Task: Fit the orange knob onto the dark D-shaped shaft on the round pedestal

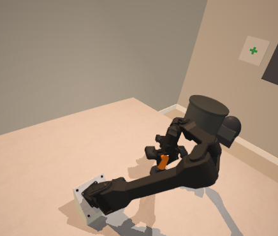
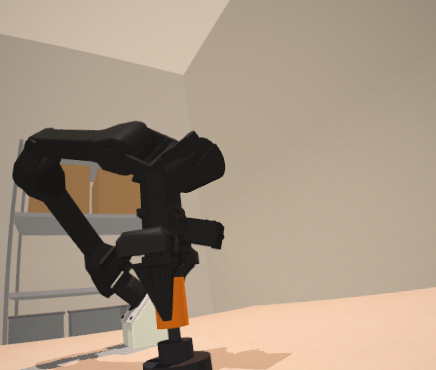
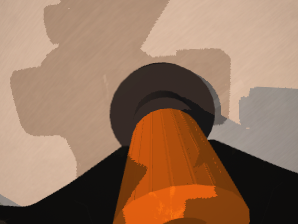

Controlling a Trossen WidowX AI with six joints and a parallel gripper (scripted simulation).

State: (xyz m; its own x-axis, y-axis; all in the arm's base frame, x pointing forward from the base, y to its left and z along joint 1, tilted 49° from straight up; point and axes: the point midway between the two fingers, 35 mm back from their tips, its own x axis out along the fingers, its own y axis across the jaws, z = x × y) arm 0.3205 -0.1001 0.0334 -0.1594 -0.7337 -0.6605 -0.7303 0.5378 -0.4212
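The orange knob is 20 mm above my gripper tip. Also, from my gripper tip: dark pedestal (40 mm below).
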